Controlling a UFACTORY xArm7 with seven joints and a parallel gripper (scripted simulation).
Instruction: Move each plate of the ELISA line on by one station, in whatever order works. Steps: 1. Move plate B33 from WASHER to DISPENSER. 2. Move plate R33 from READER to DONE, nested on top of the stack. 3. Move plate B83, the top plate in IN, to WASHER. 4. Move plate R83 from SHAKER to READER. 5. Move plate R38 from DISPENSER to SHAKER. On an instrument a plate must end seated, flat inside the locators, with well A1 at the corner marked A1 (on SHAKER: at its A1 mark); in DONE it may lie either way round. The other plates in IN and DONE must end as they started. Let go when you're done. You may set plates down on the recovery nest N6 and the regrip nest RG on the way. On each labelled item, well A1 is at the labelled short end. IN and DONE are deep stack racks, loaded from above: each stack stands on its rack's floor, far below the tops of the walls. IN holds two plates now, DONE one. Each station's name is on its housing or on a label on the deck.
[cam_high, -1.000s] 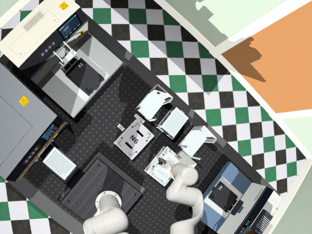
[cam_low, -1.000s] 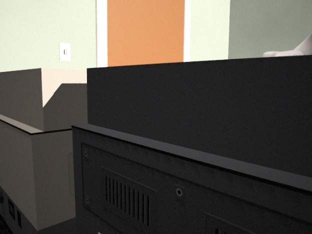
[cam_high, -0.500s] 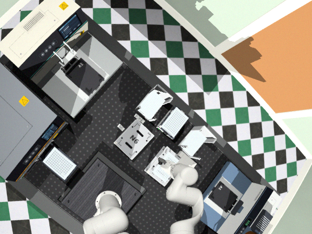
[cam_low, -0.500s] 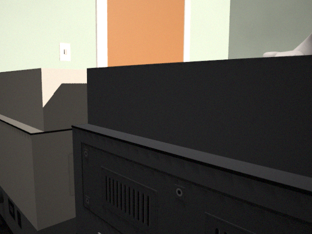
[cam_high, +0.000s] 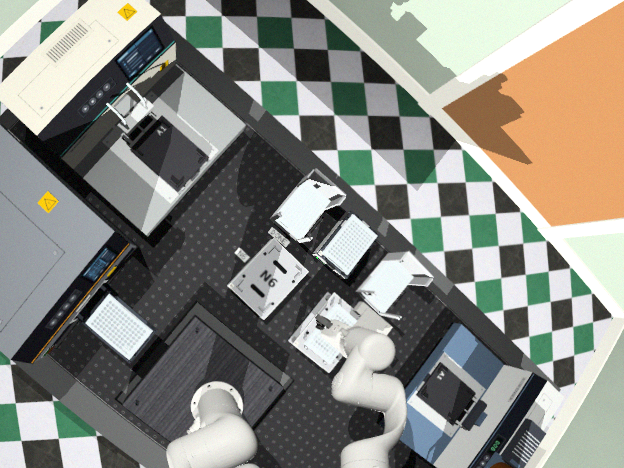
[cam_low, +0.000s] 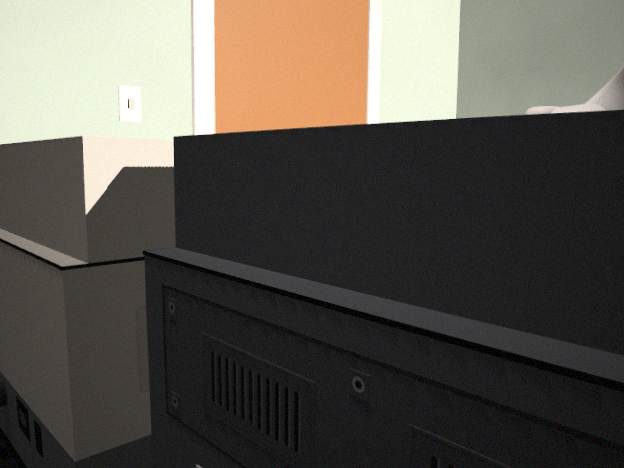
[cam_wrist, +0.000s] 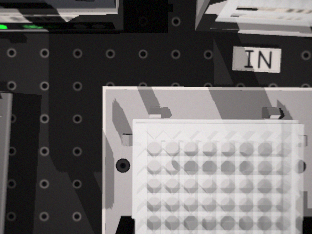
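My gripper is now 30 mm above the regrip nest RG. The rest, counted from my hand: dark reader nest (310 mm behind, 400 mm to the left, 20 mm above); N6 nest (200 mm to the left, 50 mm below).
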